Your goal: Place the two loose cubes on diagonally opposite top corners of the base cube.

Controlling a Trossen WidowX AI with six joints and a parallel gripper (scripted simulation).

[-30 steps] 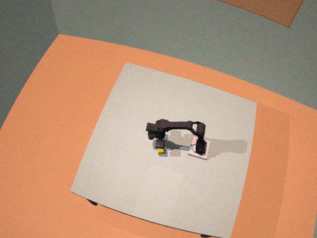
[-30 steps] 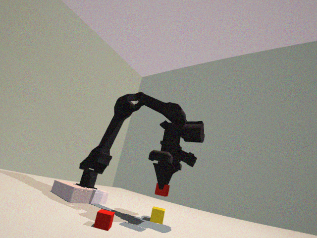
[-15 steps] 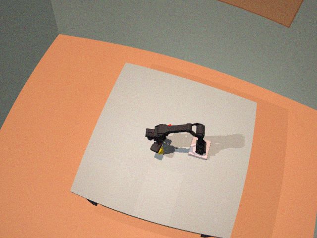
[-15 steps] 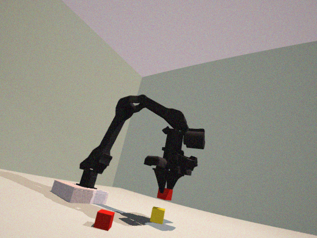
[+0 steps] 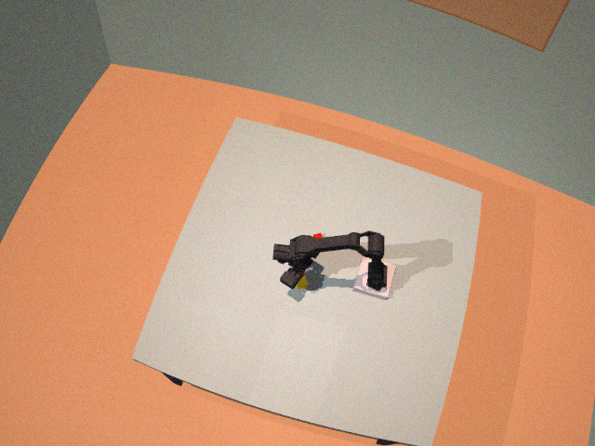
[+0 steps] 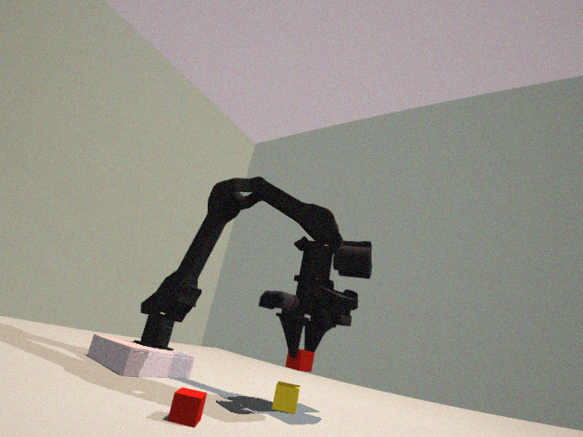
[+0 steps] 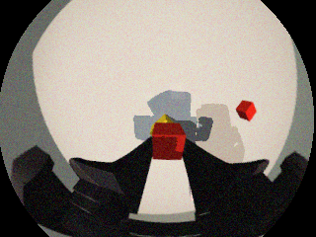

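Right now the yellow cube is 7 cm below my gripper tip and 2 cm behind it. The rest, counted from my gripper tip: red cube (right at my gripper tip).
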